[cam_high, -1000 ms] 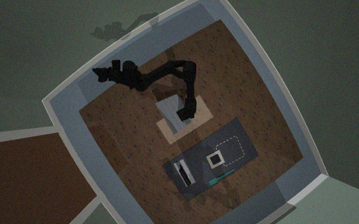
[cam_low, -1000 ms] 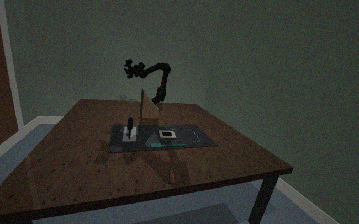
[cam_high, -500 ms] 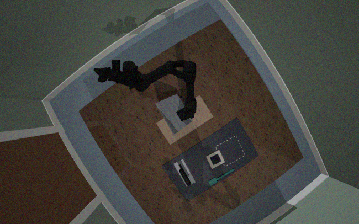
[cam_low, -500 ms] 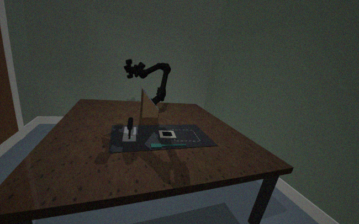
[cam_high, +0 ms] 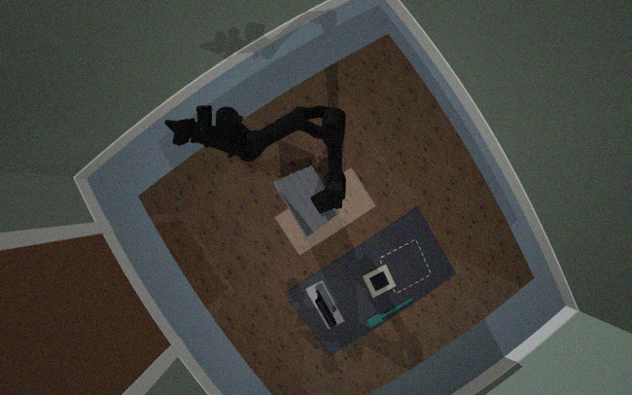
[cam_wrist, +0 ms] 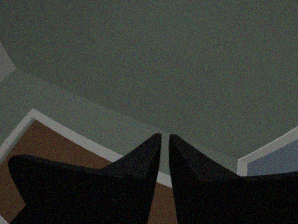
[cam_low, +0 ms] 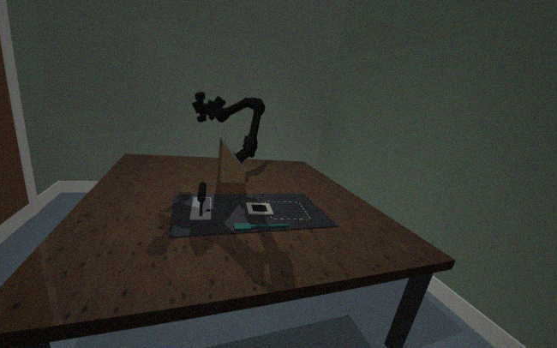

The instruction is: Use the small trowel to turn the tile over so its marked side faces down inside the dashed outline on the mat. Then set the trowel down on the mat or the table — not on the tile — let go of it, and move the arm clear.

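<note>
The trowel lies 820 mm ahead of my gripper tip, 320 mm below it and 50 mm to the left of it. The rest, counted from my gripper tip: pale square tile: 830 mm ahead, 360 mm below, 290 mm to the left; teal bar: 970 mm ahead, 360 mm below, 240 mm to the left; dark mat: 830 mm ahead, 380 mm below, 260 mm to the left.
</note>
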